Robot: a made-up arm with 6 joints.
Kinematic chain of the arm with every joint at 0, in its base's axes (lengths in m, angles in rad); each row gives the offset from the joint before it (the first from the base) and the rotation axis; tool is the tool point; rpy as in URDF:
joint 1: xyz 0 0 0.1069 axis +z
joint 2: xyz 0 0 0 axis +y
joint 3: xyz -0.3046 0 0.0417 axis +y
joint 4: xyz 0.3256 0 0.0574 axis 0.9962 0 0.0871
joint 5: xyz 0 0 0 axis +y
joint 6: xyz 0.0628 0 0.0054 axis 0.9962 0 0.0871
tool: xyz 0 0 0 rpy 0 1.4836 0
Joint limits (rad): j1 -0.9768..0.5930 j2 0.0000..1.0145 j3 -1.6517..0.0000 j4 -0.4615..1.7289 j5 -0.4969..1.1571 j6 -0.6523..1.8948
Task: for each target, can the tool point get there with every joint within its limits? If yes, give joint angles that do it. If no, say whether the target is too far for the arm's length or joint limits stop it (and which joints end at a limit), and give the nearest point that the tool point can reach.
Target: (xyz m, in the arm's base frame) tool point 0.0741 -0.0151 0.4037
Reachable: yes | joints -0.6025 0.3663 -0.7172 0.6612 0.8654 0.8138
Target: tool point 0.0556 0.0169 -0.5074
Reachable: no: joint limits stop it (at a limit: joint 2, joint 3) | nearest point 0.0877 0.0267 0.0785 | short by 0.587 m
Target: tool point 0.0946 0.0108 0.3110
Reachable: yes | joints 0.1445 0.2309 -0.3088 1.2919 -0.0505 0.5954
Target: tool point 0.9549 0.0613 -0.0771
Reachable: no: too far | nearest point 0.2358 0.0151 0.2323 | short by 0.784 m
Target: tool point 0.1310 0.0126 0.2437
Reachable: yes | joints 0.1529 0.4211 -0.1766 0.8101 -0.1673 0.5131
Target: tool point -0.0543 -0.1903 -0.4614
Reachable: no: joint limits stop it (at a limit: joint 1, joint 2, joint 3) | nearest point 0.0424 -0.0902 0.0803 | short by 0.559 m
